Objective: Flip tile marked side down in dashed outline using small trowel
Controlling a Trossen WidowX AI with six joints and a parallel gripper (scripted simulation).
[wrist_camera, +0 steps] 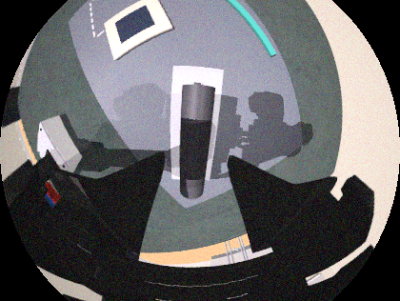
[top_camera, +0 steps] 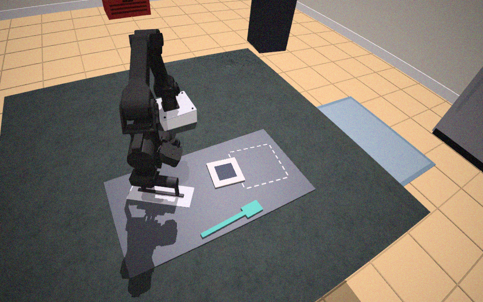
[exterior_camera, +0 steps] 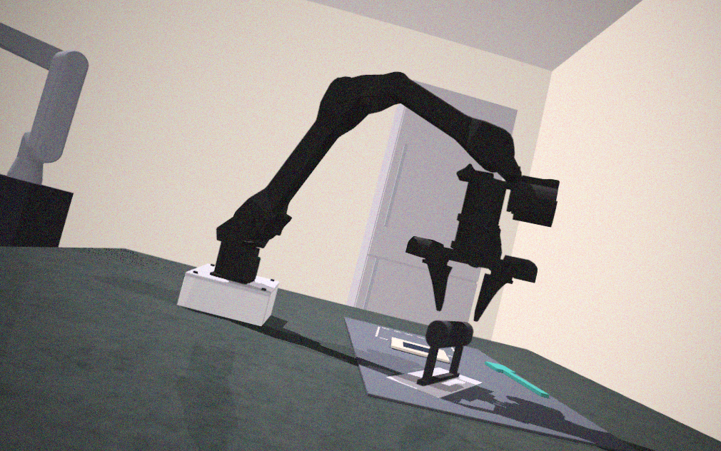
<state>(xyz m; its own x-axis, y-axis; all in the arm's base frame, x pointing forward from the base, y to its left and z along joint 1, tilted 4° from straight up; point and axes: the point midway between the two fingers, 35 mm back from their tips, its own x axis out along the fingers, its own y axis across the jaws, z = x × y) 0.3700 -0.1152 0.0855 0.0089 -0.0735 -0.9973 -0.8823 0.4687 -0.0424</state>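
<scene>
My gripper tip is 6 cm above the trowel, 2 cm to the right of it and 1 cm short of it. Round my gripper tip: teal spatula-like tool (20 cm to the left, 16 cm ahead, 9 cm below); then tile (23 cm to the left, 9 cm below, 1 cm behind); then grey mat (17 cm to the left, 12 cm below, 3 cm ahead).
</scene>
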